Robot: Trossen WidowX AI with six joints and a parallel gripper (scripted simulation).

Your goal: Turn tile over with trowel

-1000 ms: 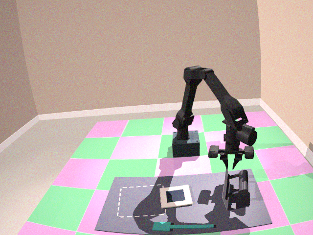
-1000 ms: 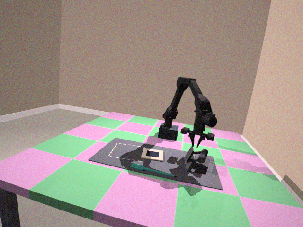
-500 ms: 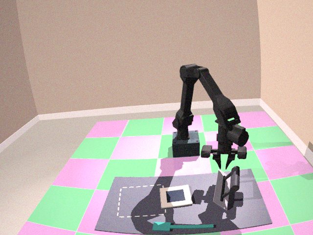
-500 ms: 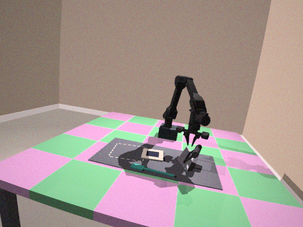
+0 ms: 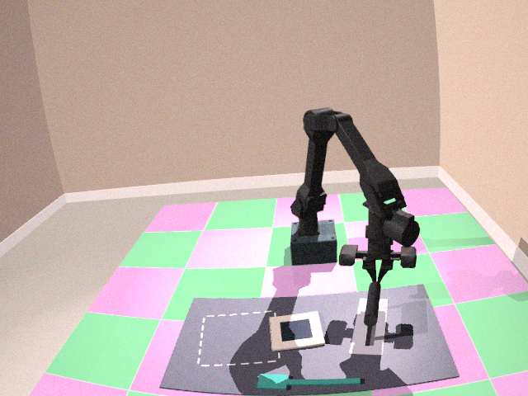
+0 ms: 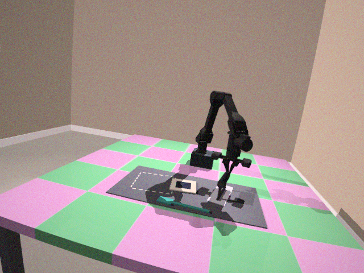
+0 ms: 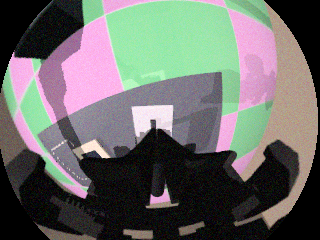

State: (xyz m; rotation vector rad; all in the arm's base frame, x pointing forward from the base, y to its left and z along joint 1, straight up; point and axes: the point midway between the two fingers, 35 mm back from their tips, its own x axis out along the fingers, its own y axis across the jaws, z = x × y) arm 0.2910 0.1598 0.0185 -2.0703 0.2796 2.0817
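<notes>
Now: gripper tip 60 mm short of the trowel, 20 mm to the left of it and 20 mm above it. Also, from my gripper tip: teal flat tool 250 mm ahead, 200 mm to the right, 60 mm below; then grey mat 110 mm ahead, 170 mm to the right, 80 mm below; then tile 80 mm ahead, 200 mm to the right, 60 mm below.
</notes>
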